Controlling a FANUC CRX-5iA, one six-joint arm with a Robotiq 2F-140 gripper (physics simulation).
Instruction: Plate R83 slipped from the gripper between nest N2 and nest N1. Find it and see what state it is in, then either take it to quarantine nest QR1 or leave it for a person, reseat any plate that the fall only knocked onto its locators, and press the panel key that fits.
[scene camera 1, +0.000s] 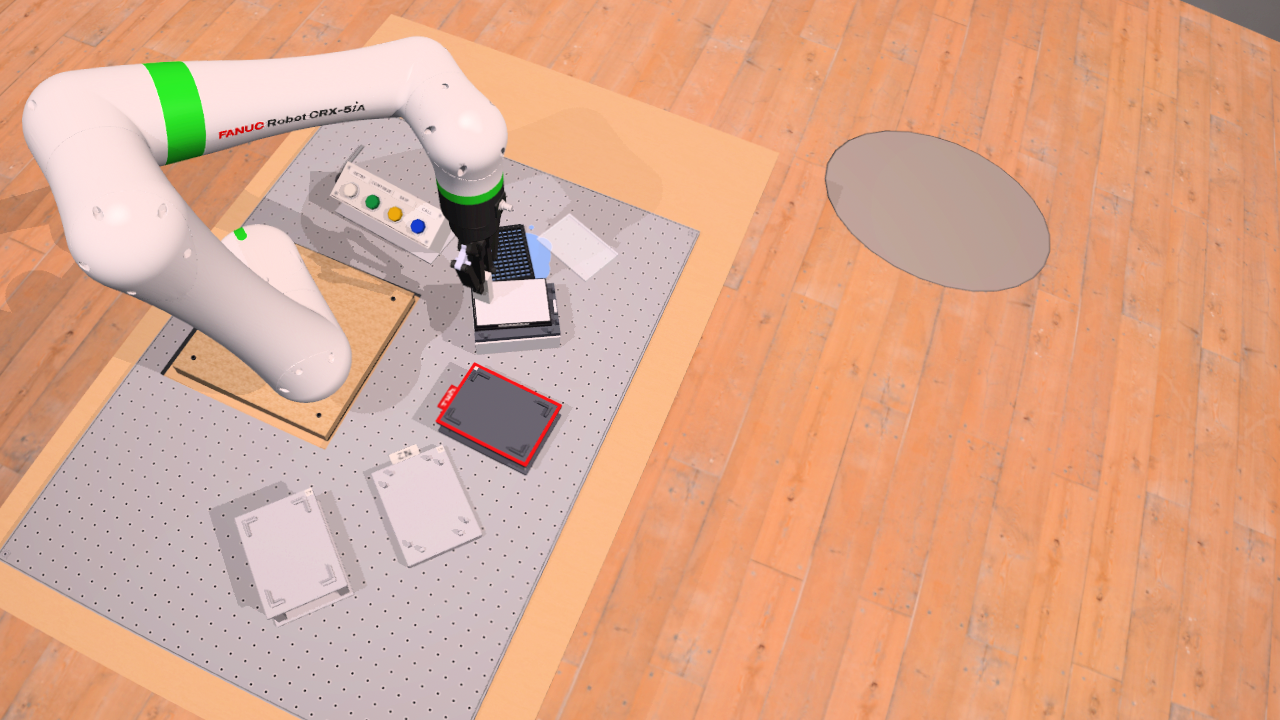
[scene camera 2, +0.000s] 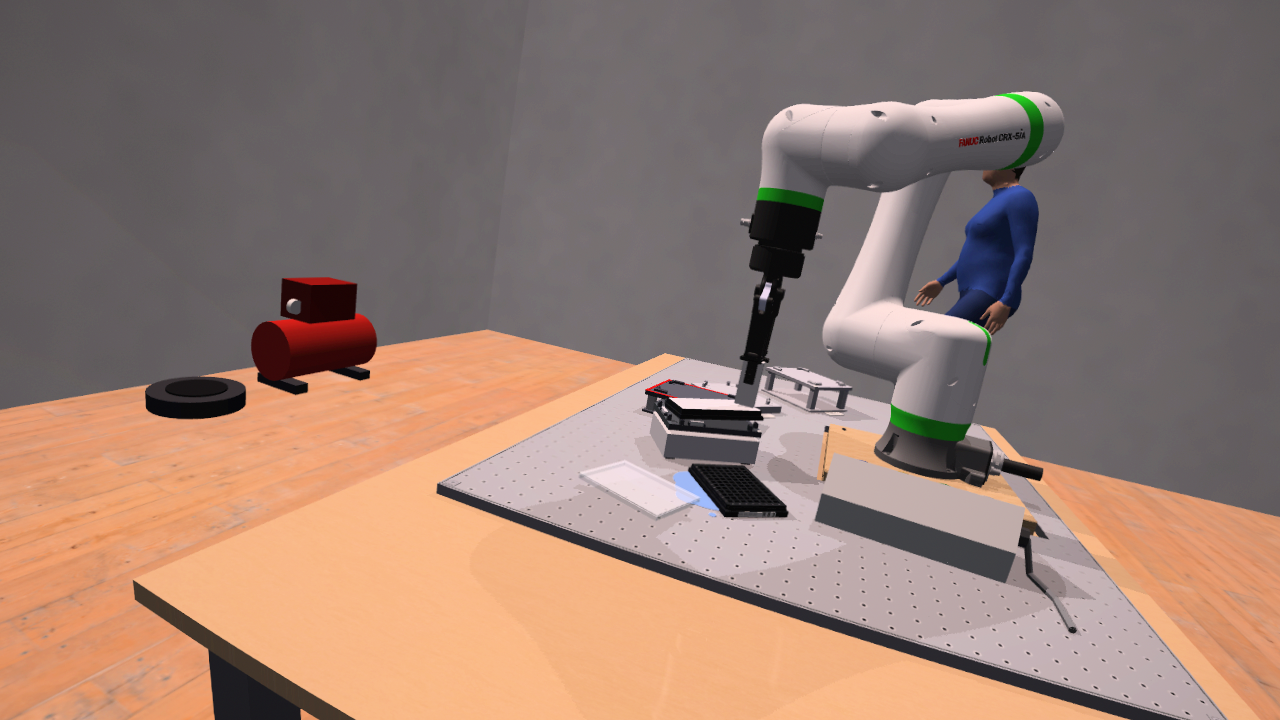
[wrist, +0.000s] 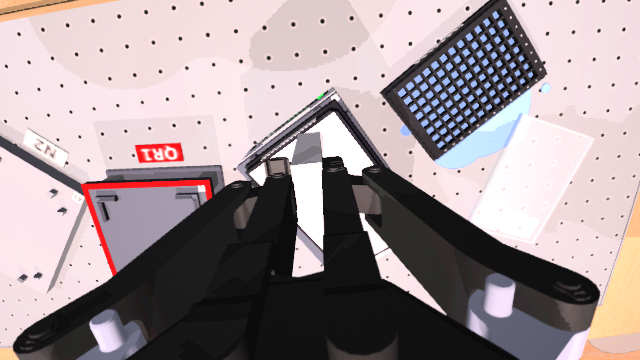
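Seen in the pictures: gripper, between the fingertips: (scene camera 1: 483, 297) (scene camera 2: 744, 404) (wrist: 311, 153); arm's base, origin of its link: (scene camera 2: 917, 461).
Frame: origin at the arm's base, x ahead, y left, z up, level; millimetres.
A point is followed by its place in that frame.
Observation:
A black gridded plate (scene camera 1: 512, 253) {z -2, x 212, y 357 mm} (scene camera 2: 735, 489) {z -1, x 199, y 368 mm} (wrist: 465, 80) {z -1, x 201, y 347 mm} lies on the pegboard in a blue puddle (scene camera 1: 538, 257) {z -13, x 251, y 384 mm} (scene camera 2: 693, 491) (wrist: 480, 137) {z -14, x 254, y 380 mm}; its label is not readable. A clear lid (scene camera 1: 580, 246) {z -7, x 302, y 445 mm} (scene camera 2: 639, 488) {z -7, x 292, y 452 mm} (wrist: 532, 180) {z -7, x 292, y 444 mm} lies apart beside it. A white-topped plate (scene camera 1: 512, 302) {z 62, x 298, y 240 mm} (scene camera 2: 711, 404) {z 63, x 297, y 246 mm} (wrist: 345, 135) {z 69, x 242, y 239 mm} sits on a grey nest device (scene camera 1: 517, 343) {z 16, x 334, y 202 mm} (scene camera 2: 711, 445) {z 13, x 273, y 280 mm}; its exact seating is unclear. My gripper (scene camera 1: 484, 288) {z 69, x 256, y 217 mm} (scene camera 2: 746, 392) {z 69, x 256, y 217 mm} (wrist: 311, 153) {z 69, x 256, y 217 mm} is shut and empty, fingertips at this plate's edge; contact is unclear. Red-rimmed nest QR1 (scene camera 1: 501, 416) {z 25, x 394, y 74 mm} (wrist: 145, 220) {z 25, x 346, y 64 mm} is empty. Nest N2 (scene camera 1: 425, 505) {z 1, x 379, y -107 mm} (wrist: 30, 215) {z 1, x 366, y -80 mm} is bare.
The key panel (scene camera 1: 384, 211) {z 45, x -7, y 274 mm} (scene camera 2: 917, 528) {z 17, x -16, y 342 mm} has white, green, yellow and blue keys. Another bare raised nest (scene camera 1: 292, 555) {z 43, x 279, y -287 mm} (scene camera 2: 805, 379) {z 43, x 268, y -245 mm} stands beyond N2. A person in blue (scene camera 2: 998, 237) stands behind the arm. A red compressor (scene camera 2: 317, 344) stands on the floor.

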